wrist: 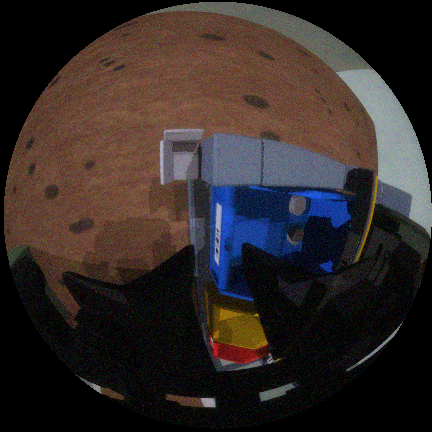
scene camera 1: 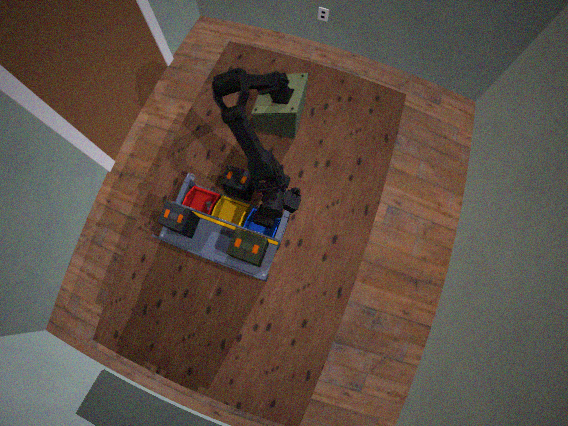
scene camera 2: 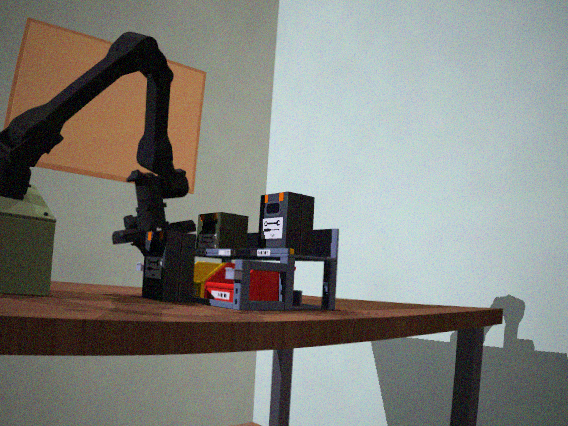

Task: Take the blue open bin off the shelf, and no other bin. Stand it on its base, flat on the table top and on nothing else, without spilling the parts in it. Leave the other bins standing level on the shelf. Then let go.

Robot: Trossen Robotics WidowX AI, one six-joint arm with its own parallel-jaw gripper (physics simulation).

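Where they show: gripper, fingertip midpoint: (wrist: 217,249); arm's base at its link origin: (scene camera 1: 283,96) (scene camera 2: 5,190).
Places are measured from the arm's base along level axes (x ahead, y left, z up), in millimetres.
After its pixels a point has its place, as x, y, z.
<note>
The blue open bin (scene camera 1: 270,231) @[421, 128, -159] (wrist: 245,231) @[410, 94, -160] stands in the lower level of the grey shelf (scene camera 1: 200,244) @[561, -53, -66] (scene camera 2: 328,285) @[584, -195, -121] (wrist: 305,162) @[397, 165, -84], at the end farthest from the red bin. Grey round parts lie in it. The yellow bin (scene camera 1: 232,208) @[397, -27, -159] (scene camera 2: 204,272) @[435, 31, -110] (wrist: 239,327) @[418, -64, -134] is beside it, and the red bin (scene camera 1: 201,199) @[411, -147, -160] (scene camera 2: 265,285) @[445, -178, -126] (wrist: 237,353) @[427, -176, -117] is beyond that. My gripper (scene camera 1: 266,216) @[365, 105, -113] (wrist: 217,249) @[365, 105, -113] is partly open and empty, above the blue bin's front. In the wrist view one fingertip is outside the front wall and the other over the bin's inside. Fingertip height is unclear.
A black toolbox (scene camera 1: 180,220) @[525, -103, 55] (scene camera 2: 300,220) @[522, -173, 1] and an olive one (scene camera 1: 247,247) @[517, 105, 30] (scene camera 2: 233,231) @[514, 52, -12] stand on the shelf top. Another black toolbox (scene camera 1: 237,182) @[334, -19, -38] (scene camera 2: 179,265) @[321, -75, -100] stands on the table before the bins. A pale bracket (wrist: 184,165) @[343, 157, -114] sticks out at the shelf's side.
</note>
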